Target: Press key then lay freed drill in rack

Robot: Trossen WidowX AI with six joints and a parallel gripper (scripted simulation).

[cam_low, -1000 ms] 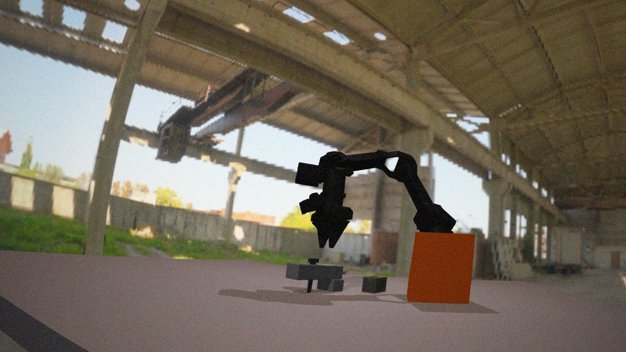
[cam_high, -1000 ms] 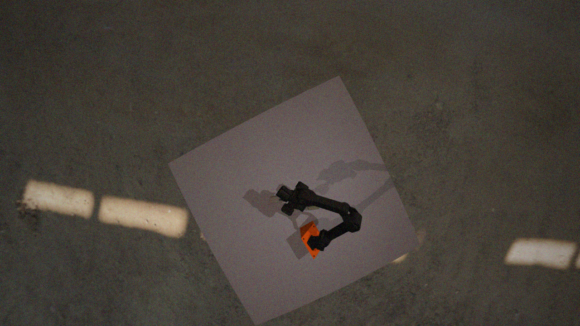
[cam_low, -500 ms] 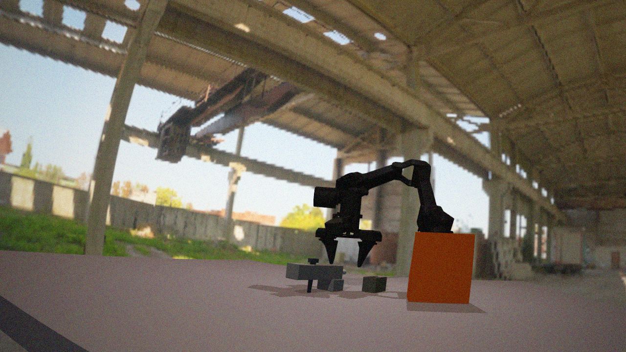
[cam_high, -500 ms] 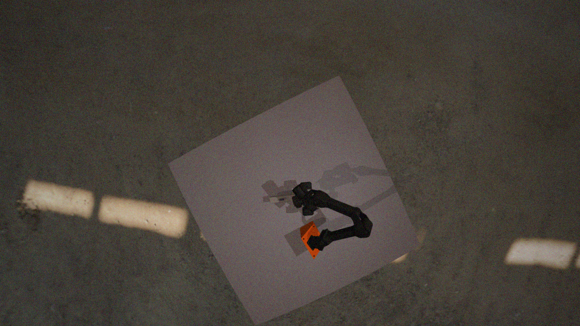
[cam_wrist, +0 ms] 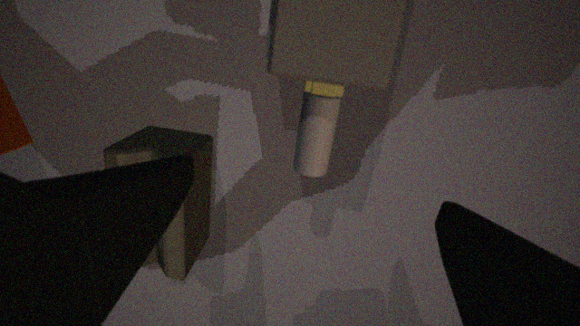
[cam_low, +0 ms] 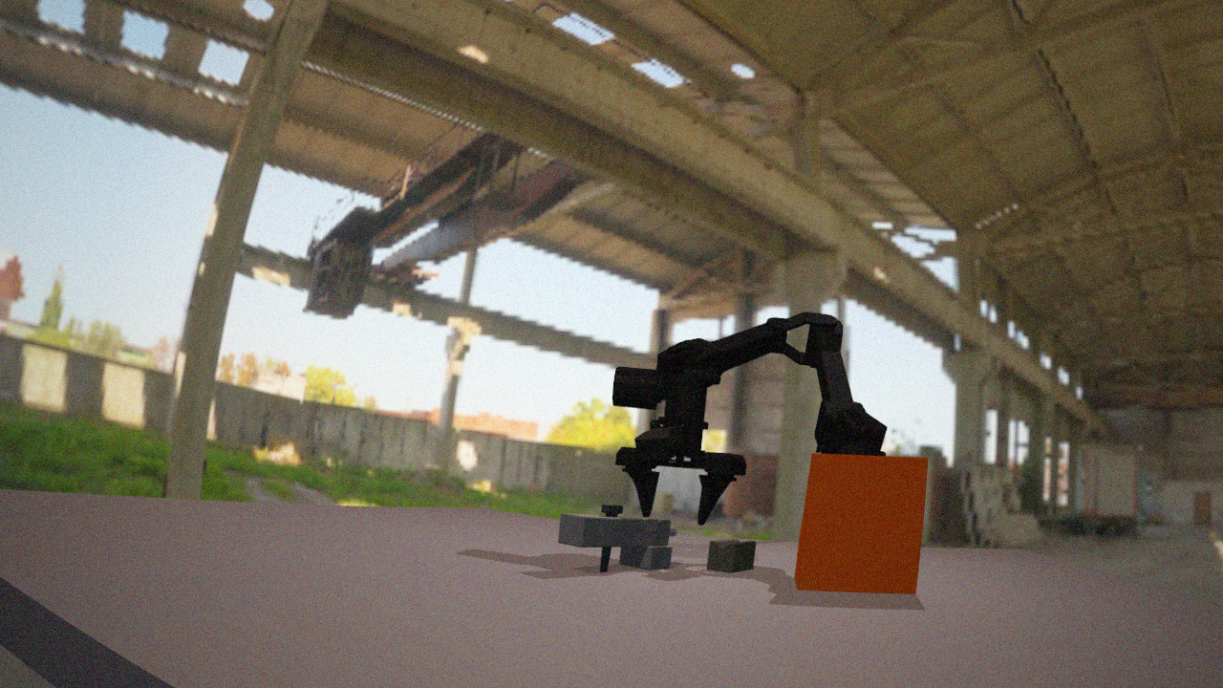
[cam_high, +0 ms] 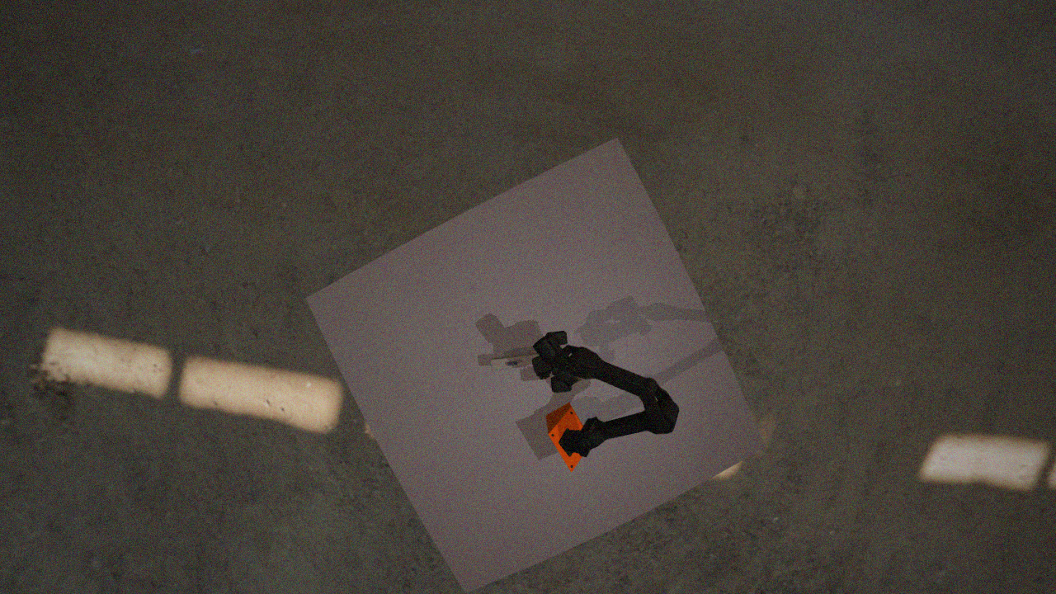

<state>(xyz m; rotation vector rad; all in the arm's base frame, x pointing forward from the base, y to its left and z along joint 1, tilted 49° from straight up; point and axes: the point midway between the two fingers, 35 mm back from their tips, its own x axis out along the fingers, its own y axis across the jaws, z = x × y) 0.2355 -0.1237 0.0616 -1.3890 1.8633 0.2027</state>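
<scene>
Now: the yellow drill 6 cm to the left of my gripper tip, 3 cm ahead of it and 1 cm below it. Also, from my gripper tip: rack: 9 cm behind, 4 cm below; grey fixture block: 11 cm to the left, 6 cm ahead, 2 cm below; black key: 13 cm to the left, 7 cm ahead, 1 cm below.
</scene>
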